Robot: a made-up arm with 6 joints. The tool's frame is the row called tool. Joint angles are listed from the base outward.
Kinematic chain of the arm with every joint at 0, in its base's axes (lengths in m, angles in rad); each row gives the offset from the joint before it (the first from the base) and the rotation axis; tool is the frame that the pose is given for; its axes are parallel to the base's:
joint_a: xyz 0 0 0.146 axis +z
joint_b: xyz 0 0 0 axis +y
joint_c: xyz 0 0 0.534 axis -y
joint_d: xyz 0 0 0 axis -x
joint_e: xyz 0.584 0 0 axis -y
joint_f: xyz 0 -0.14 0 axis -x
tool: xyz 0 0 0
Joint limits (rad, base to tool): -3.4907..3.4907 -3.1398..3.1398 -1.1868..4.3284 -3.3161..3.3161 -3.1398..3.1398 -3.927..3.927
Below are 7 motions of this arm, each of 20 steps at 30 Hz.
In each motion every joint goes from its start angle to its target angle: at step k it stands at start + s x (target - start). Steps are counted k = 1, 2, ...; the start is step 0. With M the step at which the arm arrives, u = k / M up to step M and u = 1 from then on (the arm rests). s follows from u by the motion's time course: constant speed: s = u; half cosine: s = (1 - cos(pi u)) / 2; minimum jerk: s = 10 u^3 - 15 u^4 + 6 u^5.
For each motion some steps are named. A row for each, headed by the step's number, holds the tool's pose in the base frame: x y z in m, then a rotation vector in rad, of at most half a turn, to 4 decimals.
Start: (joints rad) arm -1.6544 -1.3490 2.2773 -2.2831 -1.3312 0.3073
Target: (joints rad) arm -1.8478 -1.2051 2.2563 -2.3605 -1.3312 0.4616
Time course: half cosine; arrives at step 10
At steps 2, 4, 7, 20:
2: 0.2026 1.0727 0.1006 -2.0990 0.5909 0.7378
4: 0.2564 1.0623 0.1411 -2.0665 0.6235 0.7428
7: 0.3504 1.0333 0.2137 -2.0071 0.6743 0.7497
20: 0.3921 1.0156 0.2469 -1.9796 0.6944 0.7518

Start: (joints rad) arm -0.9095 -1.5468 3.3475 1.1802 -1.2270 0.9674
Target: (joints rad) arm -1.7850 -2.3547 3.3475 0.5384 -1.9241 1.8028
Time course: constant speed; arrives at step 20
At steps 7, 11, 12, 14, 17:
7: -0.1287 0.1147 -0.4615 0.0062 2.5184 1.1079
11: -0.1043 0.0438 -0.4847 0.3408 2.3481 1.0667
12: -0.1024 0.0250 -0.4886 0.4123 2.2927 1.0535
14: -0.1037 -0.0130 -0.4940 0.5378 2.1703 1.0226
17: -0.1188 -0.0689 -0.4964 0.6788 1.9665 0.9641

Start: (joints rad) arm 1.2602 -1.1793 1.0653 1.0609 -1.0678 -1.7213
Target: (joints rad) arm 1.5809 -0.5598 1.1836 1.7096 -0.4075 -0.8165
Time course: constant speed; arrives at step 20
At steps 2, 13, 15, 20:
2: -0.1960 -0.9047 0.7802 2.1501 -0.6550 0.6786
13: -0.0596 -0.7021 1.0283 1.3503 -0.9765 0.3966
15: -0.0426 -0.6538 1.0665 1.1938 -1.0308 0.3569
20: -0.0141 -0.5206 1.1500 0.7969 -1.1717 0.2670

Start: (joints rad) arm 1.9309 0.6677 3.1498 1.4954 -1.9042 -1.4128
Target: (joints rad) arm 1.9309 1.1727 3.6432 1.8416 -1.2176 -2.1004
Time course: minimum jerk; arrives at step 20
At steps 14, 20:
14: -0.0034 -0.0754 0.6478 2.8607 0.0587 -0.0119
20: -0.0178 -0.0591 0.6105 2.9525 -0.1224 0.0162

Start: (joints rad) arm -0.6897 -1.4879 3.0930 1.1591 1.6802 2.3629
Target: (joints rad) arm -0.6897 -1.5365 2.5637 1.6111 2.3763 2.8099
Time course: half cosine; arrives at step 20
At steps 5, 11, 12, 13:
5: -0.4317 0.2946 -0.4121 -2.1417 -0.6274 0.1183
11: -0.5061 0.3902 -0.4156 -1.9784 -0.7751 -0.1326
12: -0.5193 0.4074 -0.4136 -1.9445 -0.7827 -0.1819
13: -0.5319 0.4236 -0.4109 -1.9115 -0.7847 -0.2293

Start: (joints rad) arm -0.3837 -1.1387 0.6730 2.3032 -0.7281 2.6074
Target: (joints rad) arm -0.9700 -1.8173 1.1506 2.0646 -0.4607 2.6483
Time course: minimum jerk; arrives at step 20
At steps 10, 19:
10: -0.7575 0.7120 0.5107 0.0706 -2.3078 1.5288
19: -0.5759 0.9565 -0.0036 -0.6153 -1.9315 1.9104

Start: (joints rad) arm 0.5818 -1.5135 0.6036 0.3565 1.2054 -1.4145
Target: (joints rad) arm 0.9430 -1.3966 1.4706 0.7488 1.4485 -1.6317
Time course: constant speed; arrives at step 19
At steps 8, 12, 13, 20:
8: -0.6760 -0.7731 0.5299 0.1505 2.3023 -1.2948
12: -0.6535 -0.8534 0.4537 0.2854 2.2973 -1.1070
13: -0.6449 -0.8717 0.4334 0.3168 2.2987 -1.0587
20: -0.5713 -0.9617 0.3051 0.4841 2.3284 -0.7600

